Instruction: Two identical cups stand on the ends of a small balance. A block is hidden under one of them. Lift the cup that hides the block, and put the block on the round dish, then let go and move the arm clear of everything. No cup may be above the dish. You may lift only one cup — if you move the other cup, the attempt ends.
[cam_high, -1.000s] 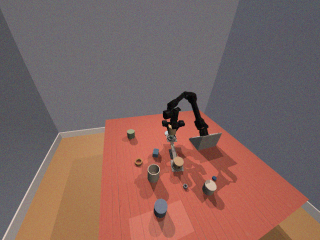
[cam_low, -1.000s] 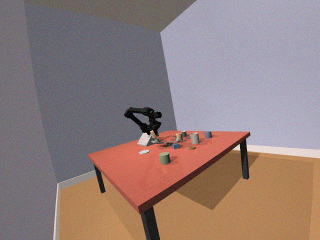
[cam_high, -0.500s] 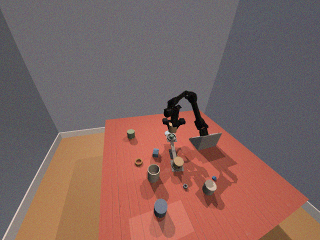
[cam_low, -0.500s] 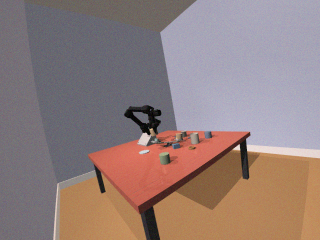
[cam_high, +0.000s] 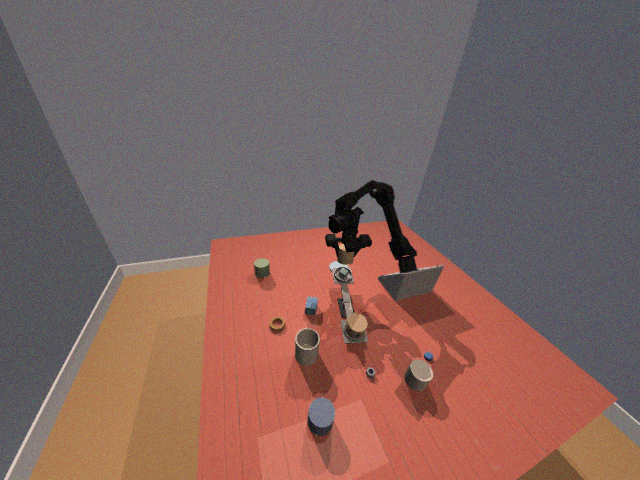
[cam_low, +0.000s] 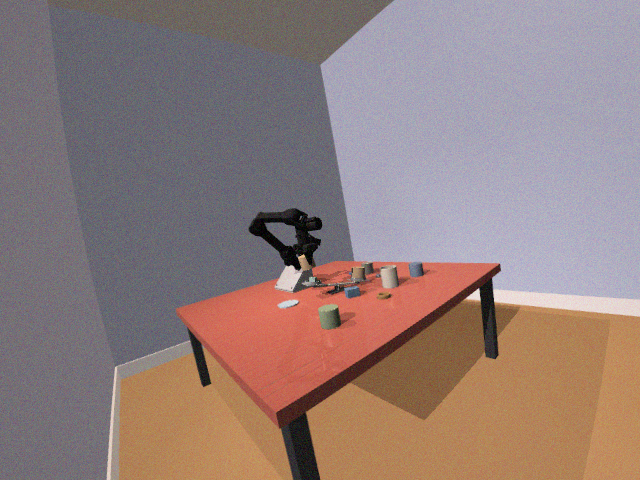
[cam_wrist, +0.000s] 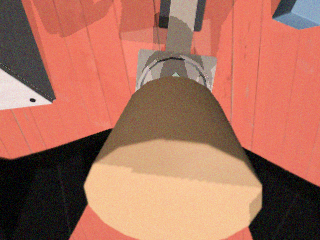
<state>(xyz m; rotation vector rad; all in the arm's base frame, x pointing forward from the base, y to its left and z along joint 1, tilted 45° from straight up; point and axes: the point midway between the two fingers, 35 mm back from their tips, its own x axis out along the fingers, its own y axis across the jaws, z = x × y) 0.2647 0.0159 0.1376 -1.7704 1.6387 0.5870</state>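
My gripper tip is 2 cm to the left of the tan cup and 1 cm below it. Round my gripper tip: pale green block 1 cm to the left, 8 cm below; green cylinder 34 cm ahead, 13 cm to the right, 13 cm below; round dish 3 cm behind, 13 cm to the right, 17 cm below.
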